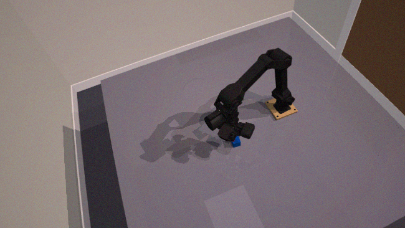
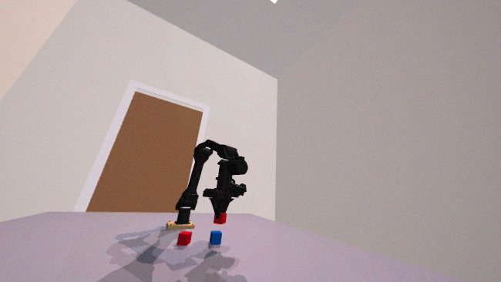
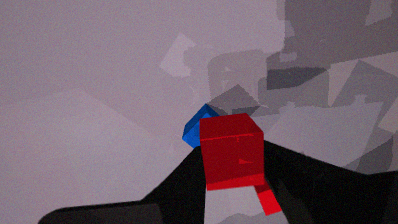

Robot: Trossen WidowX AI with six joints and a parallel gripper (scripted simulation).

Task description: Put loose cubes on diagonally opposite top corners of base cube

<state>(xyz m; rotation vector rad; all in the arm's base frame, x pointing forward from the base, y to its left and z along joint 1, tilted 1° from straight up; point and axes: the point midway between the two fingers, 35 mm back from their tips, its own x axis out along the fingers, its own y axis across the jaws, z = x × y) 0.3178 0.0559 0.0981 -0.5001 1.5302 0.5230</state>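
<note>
Now: gripper tip 70 mm above the blue base cube and 20 mm past it.
</note>
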